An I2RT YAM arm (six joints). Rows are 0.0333 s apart.
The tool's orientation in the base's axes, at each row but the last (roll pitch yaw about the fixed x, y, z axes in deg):
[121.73, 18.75, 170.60]
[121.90, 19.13, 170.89]
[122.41, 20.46, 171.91]
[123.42, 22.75, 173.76]
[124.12, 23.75, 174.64]
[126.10, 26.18, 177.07]
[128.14, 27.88, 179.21]
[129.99, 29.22, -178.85]
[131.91, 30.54, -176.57]
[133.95, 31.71, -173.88]
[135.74, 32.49, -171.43]
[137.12, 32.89, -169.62]
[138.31, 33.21, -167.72]
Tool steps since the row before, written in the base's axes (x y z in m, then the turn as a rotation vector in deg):
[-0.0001, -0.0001, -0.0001, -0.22, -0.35, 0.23]
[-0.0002, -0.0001, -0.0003, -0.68, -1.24, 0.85]
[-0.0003, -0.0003, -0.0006, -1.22, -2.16, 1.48]
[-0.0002, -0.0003, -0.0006, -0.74, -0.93, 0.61]
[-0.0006, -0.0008, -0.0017, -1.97, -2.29, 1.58]
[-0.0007, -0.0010, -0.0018, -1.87, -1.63, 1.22]
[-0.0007, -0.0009, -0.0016, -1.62, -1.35, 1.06]
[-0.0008, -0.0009, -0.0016, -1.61, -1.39, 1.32]
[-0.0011, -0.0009, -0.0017, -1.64, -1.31, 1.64]
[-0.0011, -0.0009, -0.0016, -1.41, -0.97, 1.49]
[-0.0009, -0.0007, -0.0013, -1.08, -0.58, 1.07]
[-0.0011, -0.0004, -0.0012, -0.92, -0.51, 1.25]
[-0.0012, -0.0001, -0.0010, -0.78, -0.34, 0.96]
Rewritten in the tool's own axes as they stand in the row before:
[0.0001, -0.0001, -0.0001, 0.08, 0.03, -0.47]
[0.0003, -0.0003, 0.0000, 0.17, 0.11, -1.64]
[0.0004, -0.0006, 0.0000, 0.33, 0.20, -2.86]
[0.0004, -0.0006, 0.0000, 0.35, 0.12, -1.28]
[0.0012, -0.0016, 0.0000, 0.96, 0.40, -3.25]
[0.0014, -0.0017, -0.0001, 1.06, 0.51, -2.50]
[0.0014, -0.0014, 0.0000, 0.92, 0.48, -2.12]
[0.0015, -0.0013, 0.0000, 0.78, 0.62, -2.29]
[0.0019, -0.0012, 0.0000, 0.64, 0.89, -2.43]
[0.0019, -0.0011, 0.0000, 0.50, 0.92, -2.02]
[0.0015, -0.0008, 0.0000, 0.40, 0.77, -1.38]
[0.0016, -0.0004, 0.0001, 0.16, 0.84, -1.39]
[0.0015, 0.0000, 0.0002, 0.17, 0.71, -1.05]

